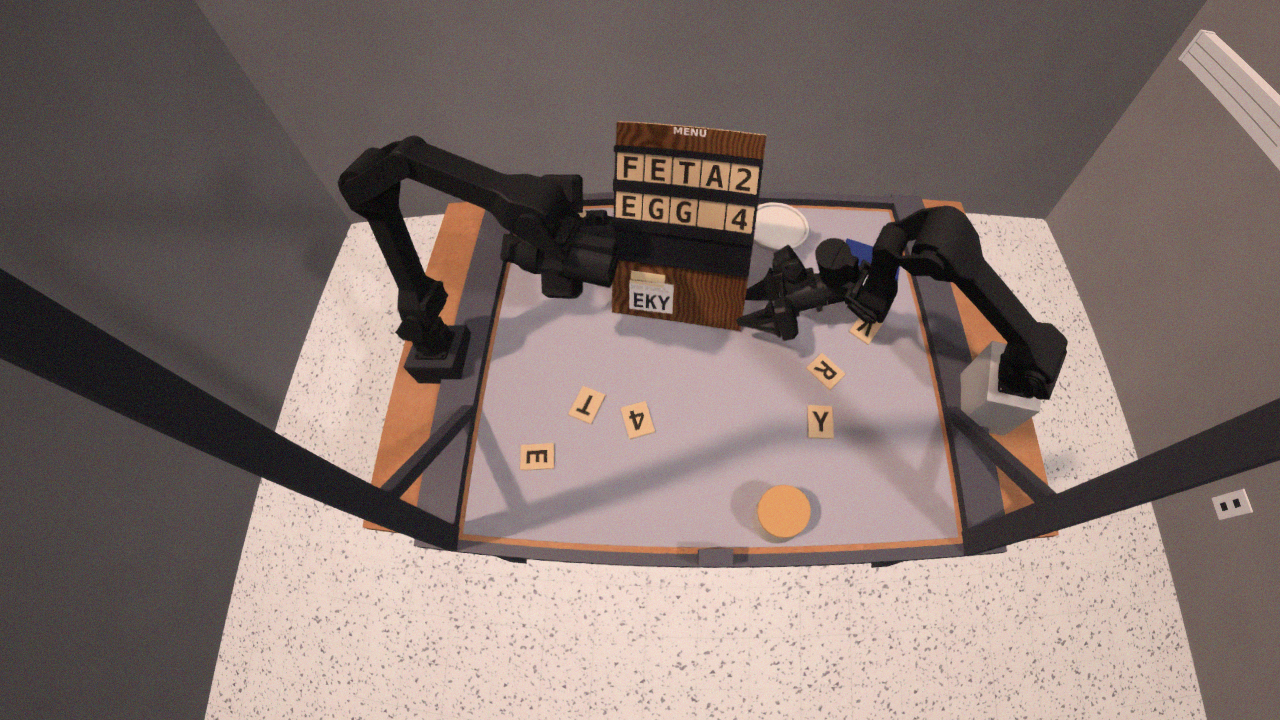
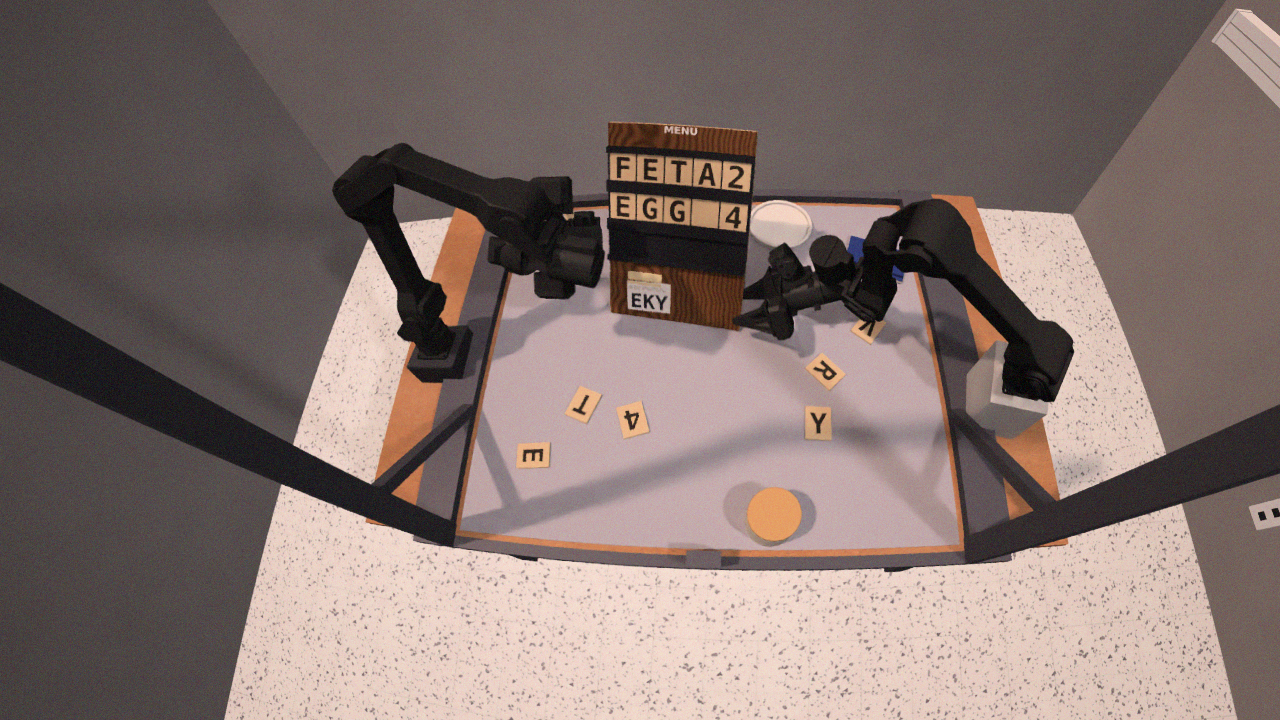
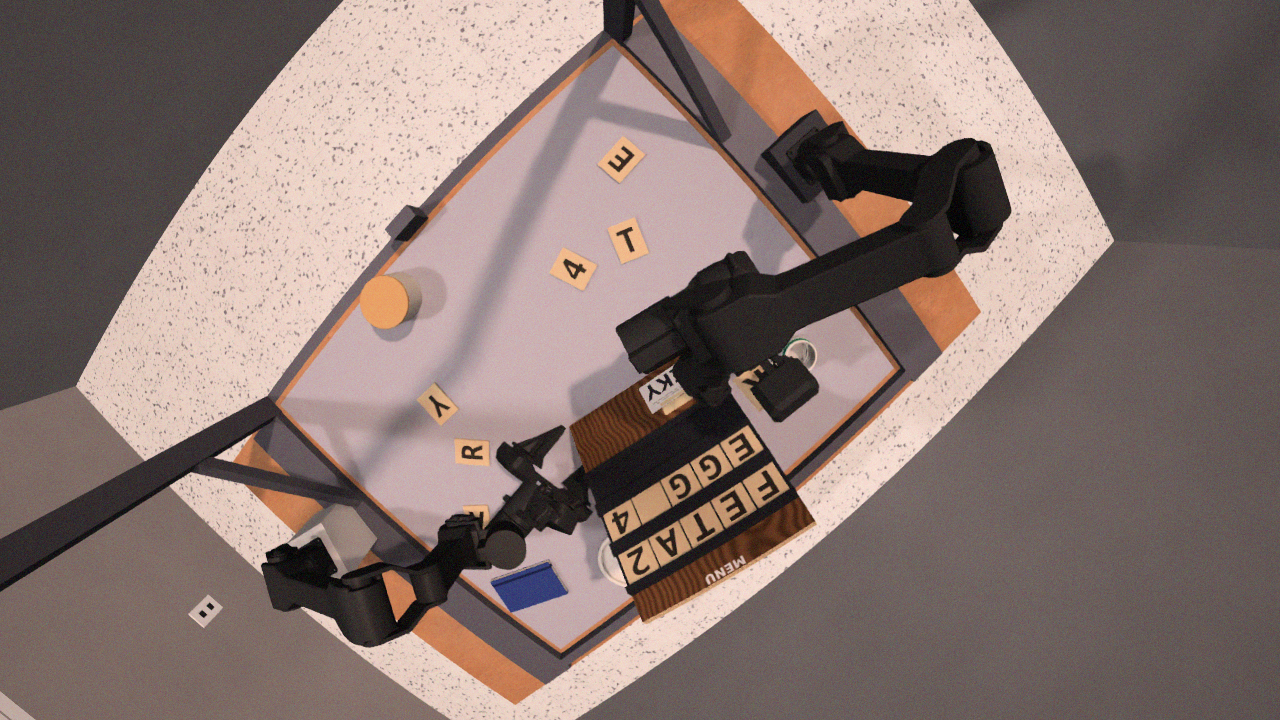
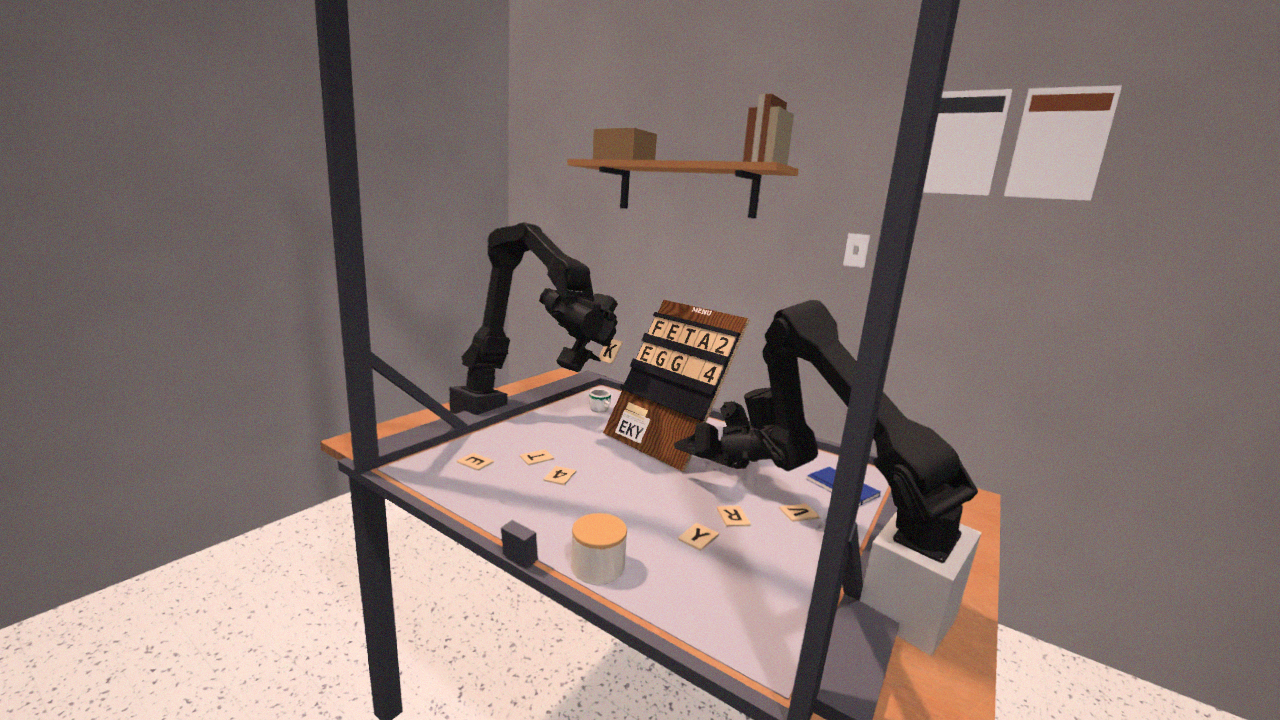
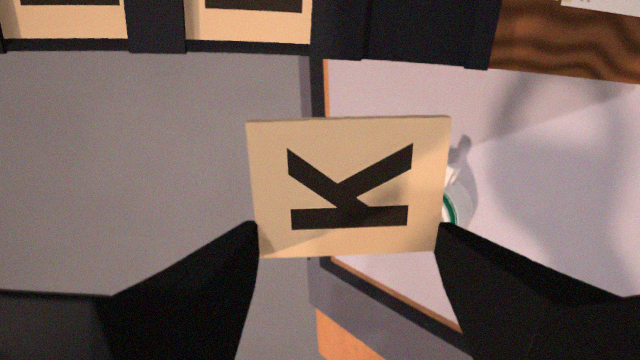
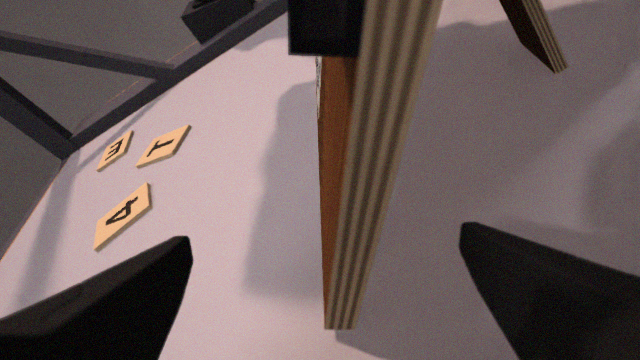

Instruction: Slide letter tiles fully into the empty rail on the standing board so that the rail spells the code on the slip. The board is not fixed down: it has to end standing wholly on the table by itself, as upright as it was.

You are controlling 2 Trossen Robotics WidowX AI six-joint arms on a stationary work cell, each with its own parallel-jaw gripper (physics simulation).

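Places are measured from the left arm's base along level axes (x ahead, y left, z up), in millimetres.
Where they show: left gripper, between the fingertips: (image 3: 769,376) (image 4: 605,349) (image 5: 347,234); right gripper, between the fingertips: (image 1: 737,309) (image 2: 735,308) (image 3: 580,442) (image 4: 686,449) (image 6: 327,241); left arm's base, origin of its link: (image 1: 434,345) (image 2: 437,346) (image 3: 813,156) (image 4: 478,390); right arm's base, origin of its link: (image 1: 1016,376) (image 2: 1022,376) (image 3: 316,560) (image 4: 927,537).
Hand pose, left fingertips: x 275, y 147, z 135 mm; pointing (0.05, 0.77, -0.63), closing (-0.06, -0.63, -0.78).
Observation:
Each offset is from my left fingertips to the centre of the thing. "spot": to the spot under its first point.
The standing board {dx +184, dy +65, dz -61 mm} (image 1: 720,300) (image 4: 666,438) (image 6: 370,165) leans back at the table's rear; its lowest rail {spot: dx +175, dy +0, dz -59 mm} (image 1: 682,248) (image 2: 675,248) is empty. The slip {dx +118, dy -40, dz -147 mm} (image 1: 650,299) (image 2: 648,299) reads EKY. My left gripper (image 5: 347,234) is shut on the K tile {dx +16, dy -2, dz +1 mm} (image 5: 350,185) (image 4: 609,350), held in the air beside the board's left edge. My right gripper (image 1: 746,308) (image 6: 327,241) is open, a finger on each side of the board's lower right edge, with gaps showing. The E tile {dx -65, dy -331, dz -188 mm} (image 1: 537,456) lies front left and the Y tile {dx +411, dy -263, dz -188 mm} (image 1: 819,420) right of centre.
Tiles T {dx +12, dy -234, dz -188 mm} (image 1: 586,404), 4 (image 1: 637,419), R {dx +431, dy -168, dz -188 mm} (image 1: 824,369) and V {dx +522, dy -77, dz -188 mm} (image 4: 799,512) lie on the table. An orange-lidded jar {dx +329, dy -427, dz -156 mm} (image 1: 784,512) stands near the front. A white plate {dx +372, dy +162, dz -182 mm} (image 1: 781,226) and blue item {dx +561, dy +79, dz -185 mm} (image 3: 529,585) are back right; a cup {dx -53, dy +67, dz -166 mm} (image 4: 599,399) is back left.

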